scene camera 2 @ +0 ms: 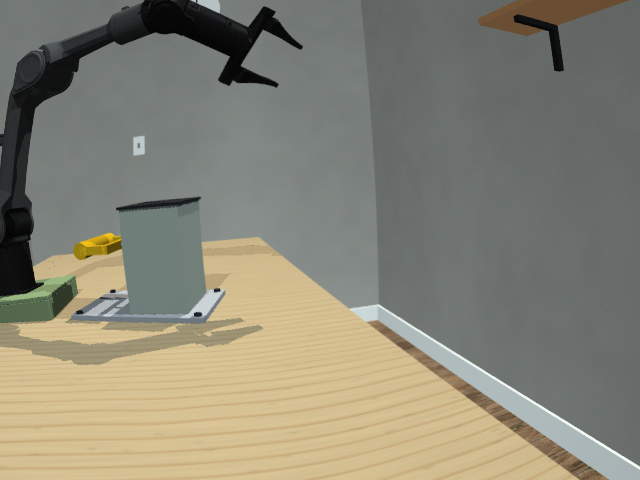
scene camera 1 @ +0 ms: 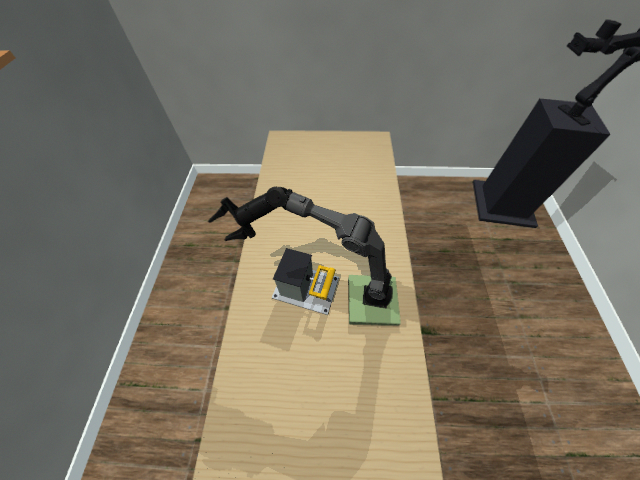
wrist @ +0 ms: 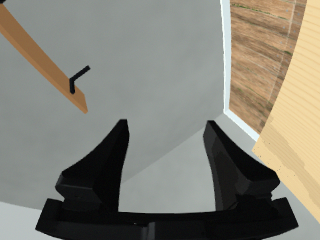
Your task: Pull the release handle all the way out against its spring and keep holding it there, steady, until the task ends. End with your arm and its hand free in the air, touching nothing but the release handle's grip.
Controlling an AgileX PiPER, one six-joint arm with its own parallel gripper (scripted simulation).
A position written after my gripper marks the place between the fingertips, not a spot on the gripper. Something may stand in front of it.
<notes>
In view: my gripper point(scene camera 2: 288, 65) and a metal base plate point(scene camera 2: 113, 306).
My gripper is seen too in scene camera 1 point(scene camera 1: 218, 229) and in the wrist view point(wrist: 166, 128). The metal base plate shows as well in scene camera 1 point(scene camera 1: 313, 303).
</notes>
